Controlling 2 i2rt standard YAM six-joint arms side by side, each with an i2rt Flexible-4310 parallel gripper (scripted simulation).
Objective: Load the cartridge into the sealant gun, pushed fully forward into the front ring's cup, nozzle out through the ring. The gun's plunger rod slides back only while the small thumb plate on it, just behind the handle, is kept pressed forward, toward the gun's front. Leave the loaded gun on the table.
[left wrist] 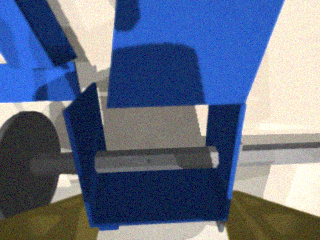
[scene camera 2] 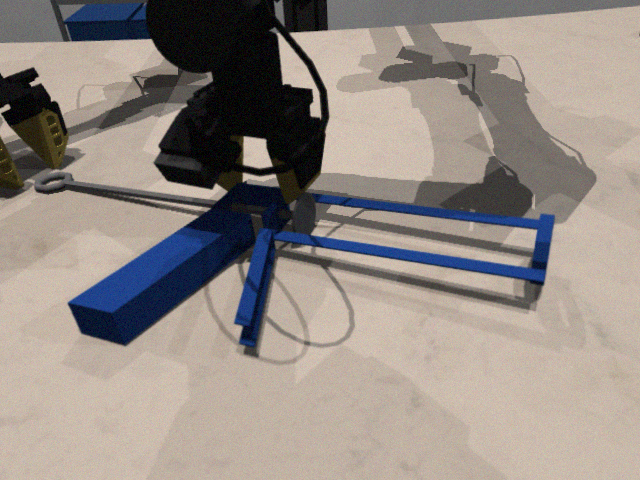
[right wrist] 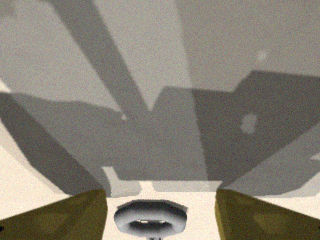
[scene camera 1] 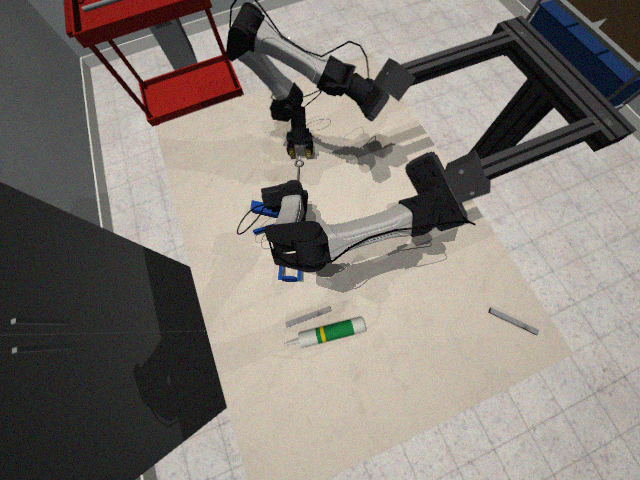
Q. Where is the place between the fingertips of my left gripper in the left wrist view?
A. At 161, 200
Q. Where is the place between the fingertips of my left gripper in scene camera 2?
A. At 263, 196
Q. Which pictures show the cartridge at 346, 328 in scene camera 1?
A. Scene camera 1 only.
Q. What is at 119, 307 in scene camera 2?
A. A blue sealant gun.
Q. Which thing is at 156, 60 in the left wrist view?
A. A blue sealant gun.
